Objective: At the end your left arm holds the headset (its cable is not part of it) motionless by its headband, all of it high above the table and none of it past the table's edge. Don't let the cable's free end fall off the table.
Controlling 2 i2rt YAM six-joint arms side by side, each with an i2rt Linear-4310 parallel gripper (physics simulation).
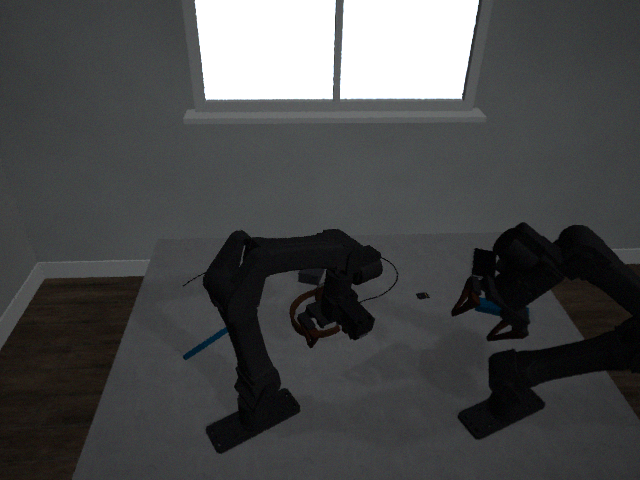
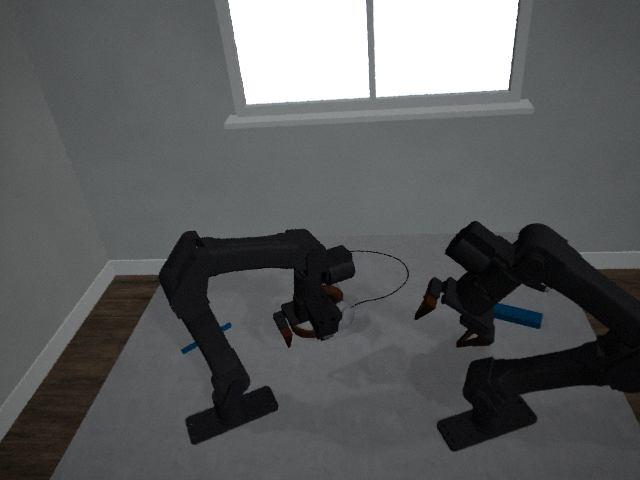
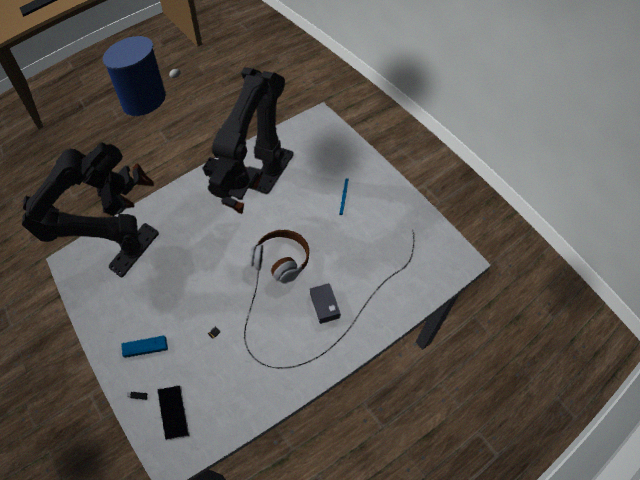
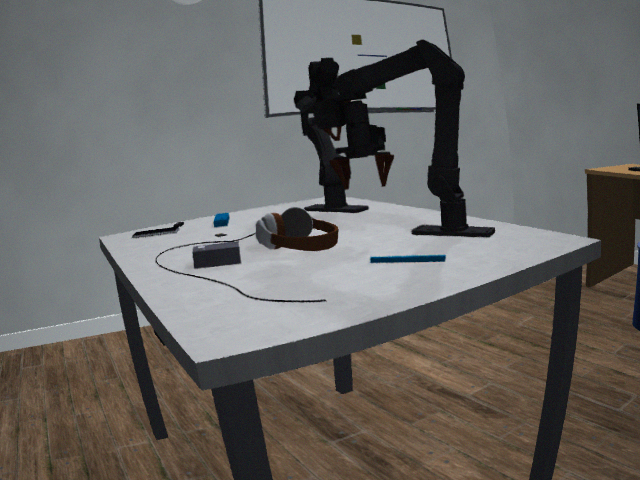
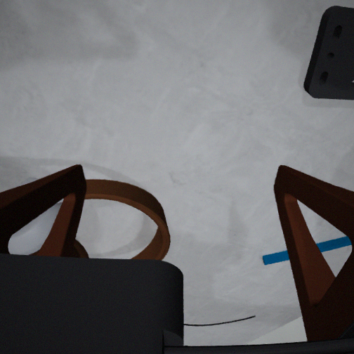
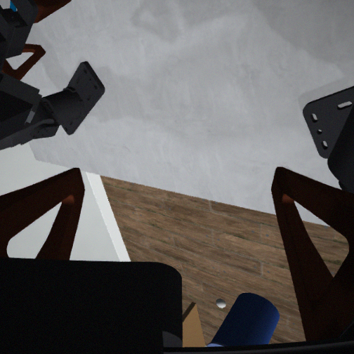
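Where they show: left gripper, fingertip midpoint: [image 1: 327, 339] [image 2: 307, 339] [image 3: 247, 200] [image 4: 365, 188]; right gripper, fingertip midpoint: [image 1: 469, 326] [image 2: 436, 331] [image 3: 143, 194] [image 4: 341, 131]; left arm's base at its link origin: [image 1: 254, 420] [image 2: 232, 415] [image 3: 272, 170] [image 4: 454, 233]; right arm's base at its link origin: [image 1: 501, 411] [image 2: 486, 423] [image 3: 133, 250] [image 4: 336, 209].
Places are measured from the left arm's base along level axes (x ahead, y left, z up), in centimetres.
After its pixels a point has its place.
Observation:
The headset, with brown headband [image 1: 293, 312] {x 23.3, y -23.8, z 2.1 cm} [image 3: 307, 250] {x 25.3, y -25.6, z 3.1 cm} [image 4: 310, 242] {x 24.2, y -23.6, z 2.3 cm} [image 5: 120, 190] and pale earcups [image 3: 287, 271] {x 24.0, y -36.1, z 6.8 cm} [image 4: 266, 230] {x 26.1, y -33.1, z 4.9 cm}, rests on the table [image 3: 392, 330] {x 57.7, y -38.1, z 0.0 cm} [image 4: 413, 289] {x 43.2, y 7.3, z 0.0 cm}. Its thin black cable [image 2: 407, 273] {x 23.6, y -60.9, z 0.2 cm} [image 3: 281, 367] {x 33.6, y -61.0, z 0.2 cm} [image 4: 289, 300] {x 53.9, y -8.7, z 0.3 cm} curves over the table, and its free end lies on the tabletop inside the edge. My left gripper [image 3: 248, 195] {x 3.3, y -21.0, z 10.6 cm} [image 4: 365, 186] {x 3.3, y -21.0, z 10.6 cm} [image 5: 179, 175] is open and empty, above the table on the robot-base side of the headband. My right gripper [image 1: 471, 326] {x -20.1, y -39.2, z 24.1 cm} [image 2: 437, 331] {x -20.1, y -39.2, z 24.1 cm} [image 3: 141, 194] {x -20.1, y -39.2, z 24.1 cm} [image 6: 177, 177] is open and empty, raised well away from the headset.
A dark grey box [image 3: 324, 302] {x 36.9, y -39.3, z 3.6 cm} [image 4: 217, 254] {x 38.9, y -36.5, z 2.5 cm} stands near the earcups, inside the cable's curve. A blue stick [image 3: 343, 196] {x 26.8, y -1.2, z 1.0 cm} [image 4: 408, 258] {x 27.3, y -0.4, z 0.7 cm} [image 5: 274, 259] lies beyond the headband. A blue block [image 3: 144, 346] {x -4.7, y -73.9, z 2.0 cm} [image 4: 221, 219] {x -0.5, y -69.7, z 2.0 cm}, a small chip [image 3: 214, 332] {x 11.5, y -59.9, z 0.2 cm}, a black stick [image 3: 138, 395] {x 0.8, y -87.6, z 0.9 cm} and a phone [image 3: 173, 412] {x 12.6, y -86.7, z 0.8 cm} lie farther off.

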